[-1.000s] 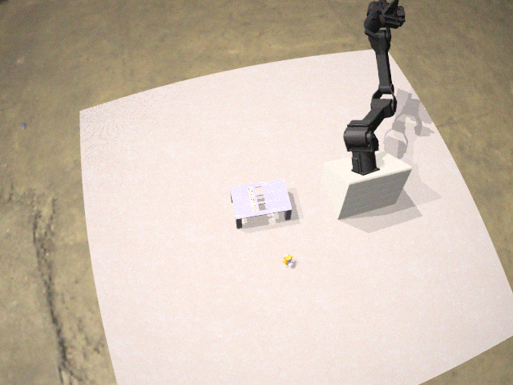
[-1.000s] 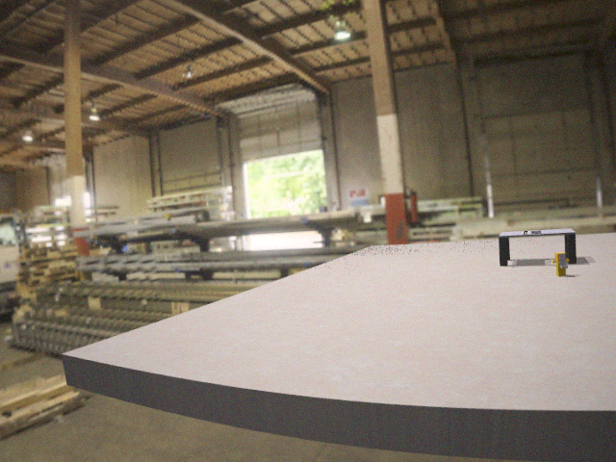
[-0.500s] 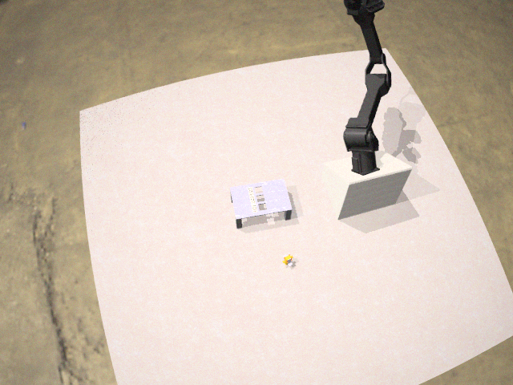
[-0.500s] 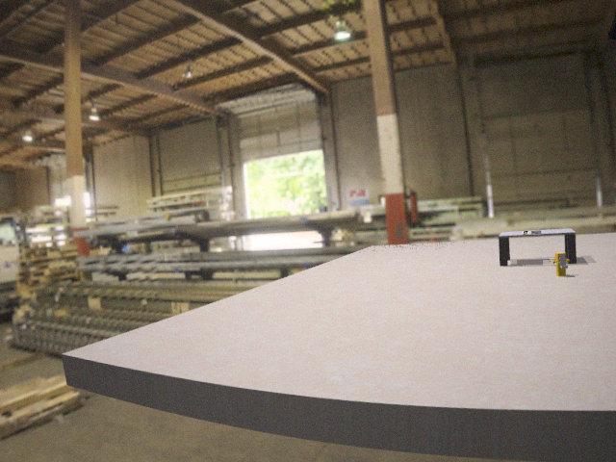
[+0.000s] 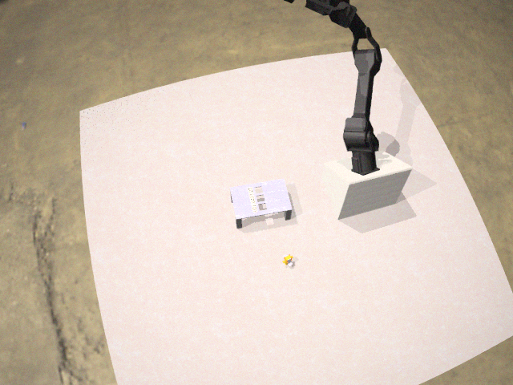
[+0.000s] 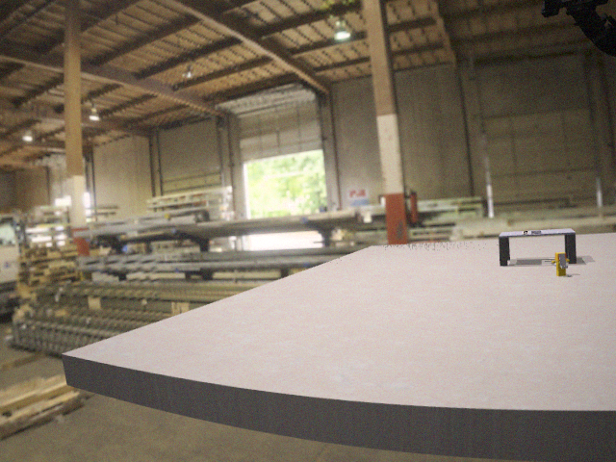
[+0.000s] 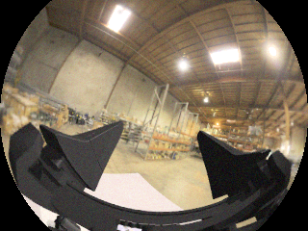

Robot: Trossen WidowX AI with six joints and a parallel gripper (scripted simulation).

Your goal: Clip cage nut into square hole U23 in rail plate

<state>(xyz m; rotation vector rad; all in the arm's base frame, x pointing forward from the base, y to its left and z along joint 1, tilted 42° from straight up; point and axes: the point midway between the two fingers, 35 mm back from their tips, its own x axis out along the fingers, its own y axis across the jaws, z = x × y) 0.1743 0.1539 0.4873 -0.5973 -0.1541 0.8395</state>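
Right now my gripper tip is 66 cm above the cage nut, 28 cm to the right of it and 16 cm short of it. Also, from my gripper tip: label: 62 cm below, 18 cm ahead, 8 cm to the left.
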